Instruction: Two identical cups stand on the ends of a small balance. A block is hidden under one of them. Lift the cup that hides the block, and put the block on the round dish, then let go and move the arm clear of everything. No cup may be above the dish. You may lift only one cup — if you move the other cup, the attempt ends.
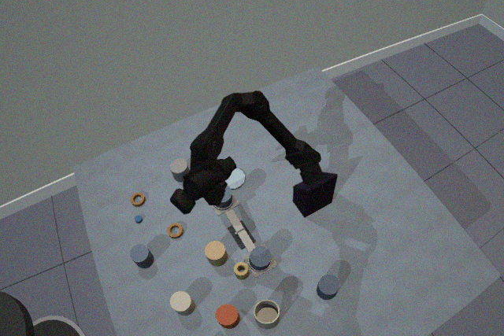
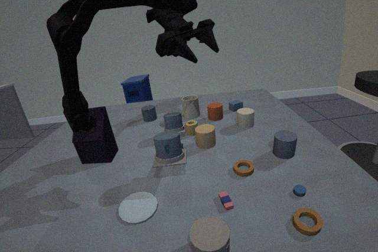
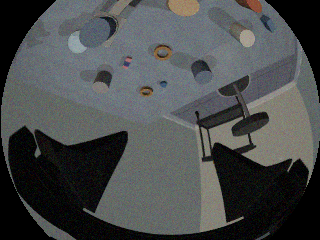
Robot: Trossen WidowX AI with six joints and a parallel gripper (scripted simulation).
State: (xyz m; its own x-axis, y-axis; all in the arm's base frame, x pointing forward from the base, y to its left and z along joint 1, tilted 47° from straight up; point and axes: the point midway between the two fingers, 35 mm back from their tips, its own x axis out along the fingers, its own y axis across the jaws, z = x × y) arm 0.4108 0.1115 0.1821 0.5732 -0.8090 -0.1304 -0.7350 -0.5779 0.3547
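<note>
The grey block is 280 mm below my gripper tip, 200 mm to the left of it and 140 mm behind it. From my gripper tip the other things lie so: balance (280 mm below, 140 mm behind, 70 mm to the left); blue-grey cup (210 mm below, 130 mm behind, 70 mm to the right); tan cylinder (290 mm below, 120 mm to the left, 30 mm behind).
</note>
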